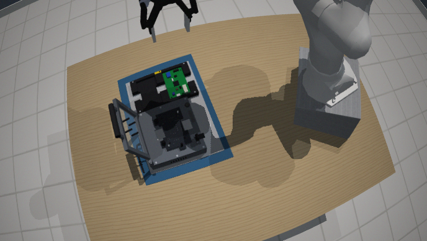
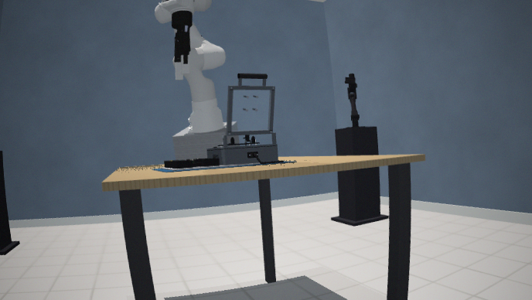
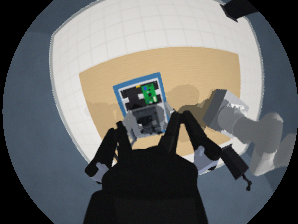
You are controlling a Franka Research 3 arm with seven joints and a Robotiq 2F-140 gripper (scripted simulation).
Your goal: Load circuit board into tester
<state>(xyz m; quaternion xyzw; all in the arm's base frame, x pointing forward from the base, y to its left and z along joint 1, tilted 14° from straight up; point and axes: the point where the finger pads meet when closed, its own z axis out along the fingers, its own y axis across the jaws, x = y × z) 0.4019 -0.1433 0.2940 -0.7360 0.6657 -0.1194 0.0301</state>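
Right now the green circuit board is 310 mm below my hand. Also, from my hand: black post 250 mm below, 230 mm to the left, 20 mm behind; see-through lid 190 mm to the left, 170 mm ahead, 150 mm below.
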